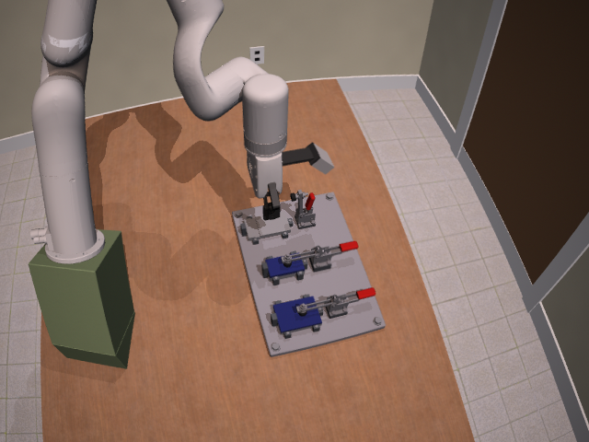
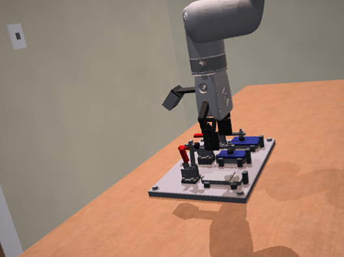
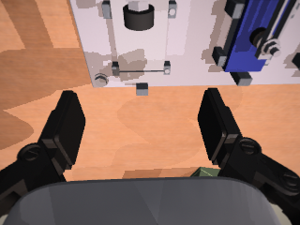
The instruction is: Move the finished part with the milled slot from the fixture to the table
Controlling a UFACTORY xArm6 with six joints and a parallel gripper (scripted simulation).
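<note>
The grey finished part is 100 mm below my hand and 10 mm behind it. From my hand the other things lie so: grey fixture plate: 120 mm below, 110 mm to the right, 60 mm ahead.
</note>
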